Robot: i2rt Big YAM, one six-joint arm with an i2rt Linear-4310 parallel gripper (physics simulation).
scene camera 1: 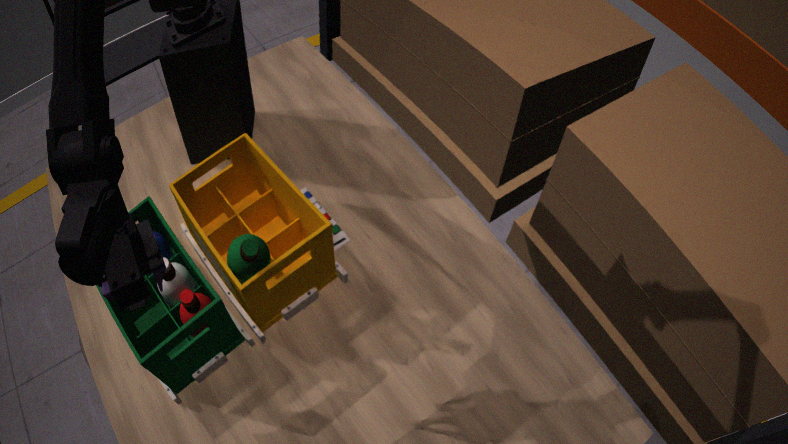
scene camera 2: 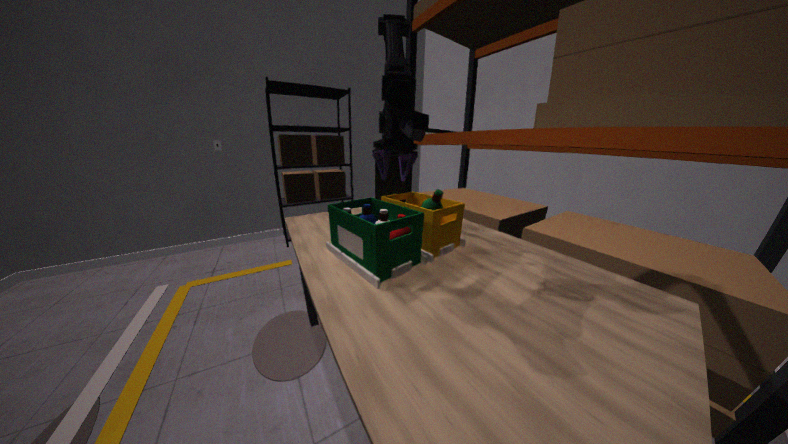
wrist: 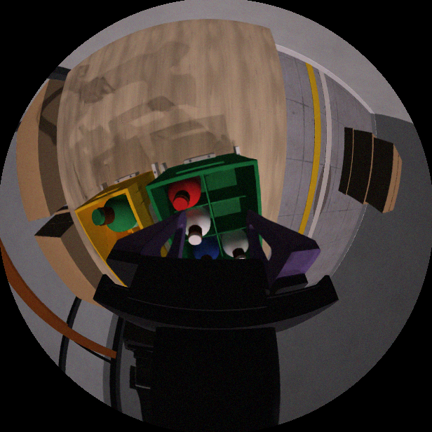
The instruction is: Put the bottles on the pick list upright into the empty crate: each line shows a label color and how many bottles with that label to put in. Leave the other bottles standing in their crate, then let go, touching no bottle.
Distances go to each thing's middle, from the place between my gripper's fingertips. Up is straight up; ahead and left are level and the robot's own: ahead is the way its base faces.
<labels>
Now: hand 180 mm to the right of the green bottle (scene camera 1: 248,254), 120 mm above it and 50 mm past it.
</labels>
